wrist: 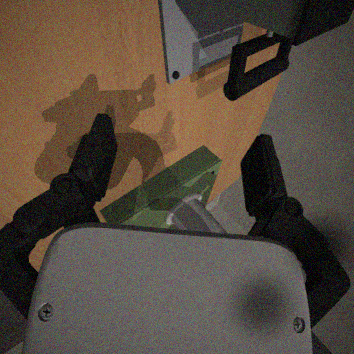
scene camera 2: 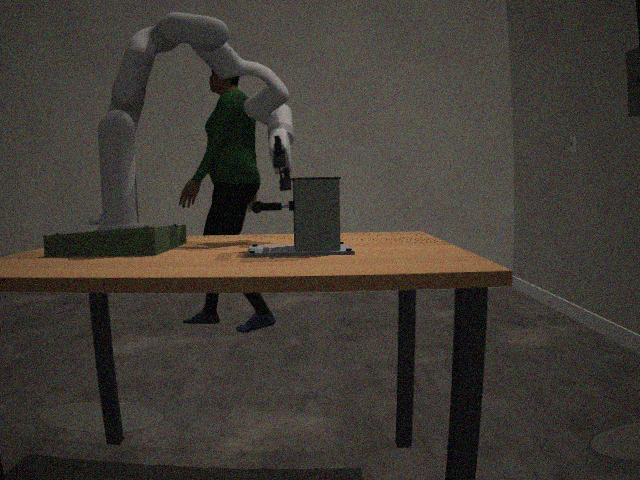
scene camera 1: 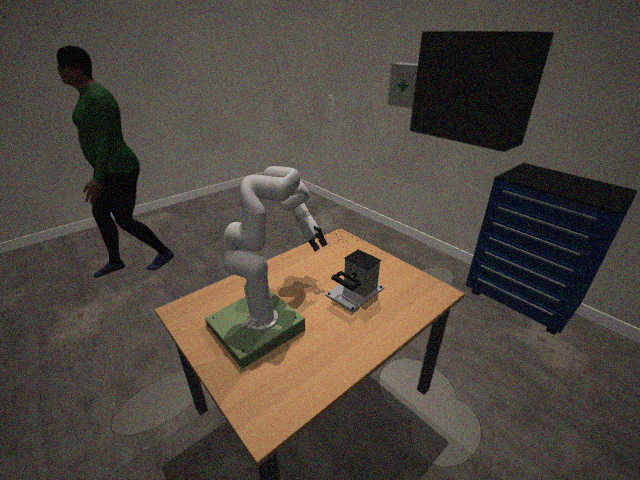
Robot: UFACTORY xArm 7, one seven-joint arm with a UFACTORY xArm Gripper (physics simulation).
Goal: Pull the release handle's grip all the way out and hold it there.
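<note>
The release handle's black grip (scene camera 1: 344,283) (scene camera 2: 267,206) (wrist: 257,81) is a rectangular loop. It sticks out level from the side of an upright grey box (scene camera 1: 361,274) (scene camera 2: 316,214) that faces the arm's base. A short stretch of light stem shows between grip and box in scene camera 2. The box stands on a light metal plate (scene camera 1: 353,306) (scene camera 2: 271,250) (wrist: 175,50). My gripper (scene camera 1: 320,246) (scene camera 2: 284,187) (wrist: 182,138) is open and empty, pointing down. It is above the grip's height and apart from it. In the wrist view the grip lies beyond the fingertips, toward the upper right.
The box and the arm's green base block (scene camera 1: 237,338) (scene camera 2: 103,242) (wrist: 165,182) stand on a wooden table (scene camera 1: 310,392) (scene camera 2: 403,263) (wrist: 50,60). A person in a green top (scene camera 1: 100,121) (scene camera 2: 230,139) is beyond the table. A blue drawer cabinet (scene camera 1: 542,248) stands by the wall.
</note>
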